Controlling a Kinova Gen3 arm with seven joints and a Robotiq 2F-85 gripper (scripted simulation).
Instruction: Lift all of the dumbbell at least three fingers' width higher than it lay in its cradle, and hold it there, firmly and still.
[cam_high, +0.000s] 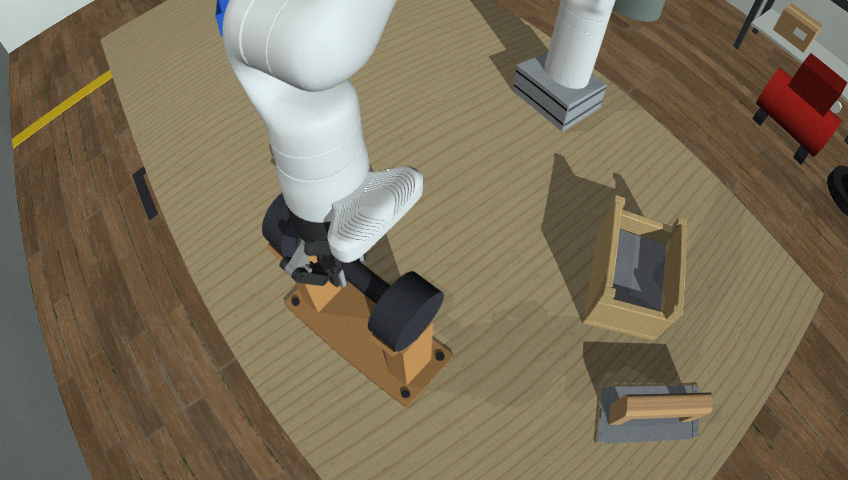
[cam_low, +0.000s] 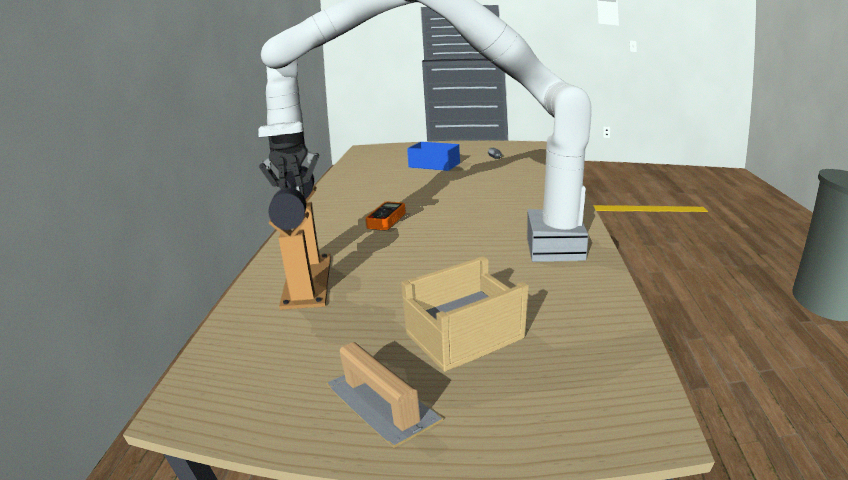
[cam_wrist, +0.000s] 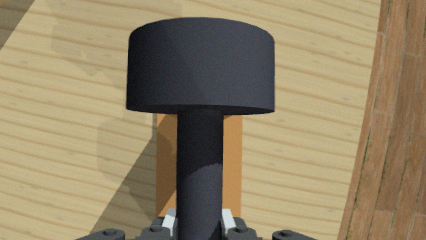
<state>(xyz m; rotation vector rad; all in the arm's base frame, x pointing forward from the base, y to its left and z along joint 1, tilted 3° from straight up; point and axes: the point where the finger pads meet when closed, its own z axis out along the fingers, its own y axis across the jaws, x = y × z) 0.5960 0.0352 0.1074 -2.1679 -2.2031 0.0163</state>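
Now: hand 120 mm above the orange wooden cradle. The rest, counted from my hand: wooden crate 310 mm behind, 270 mm to the left, 150 mm below; then dark grey dumbbell right at my hand; then blue bin 810 mm to the right, 380 mm behind, 180 mm below.
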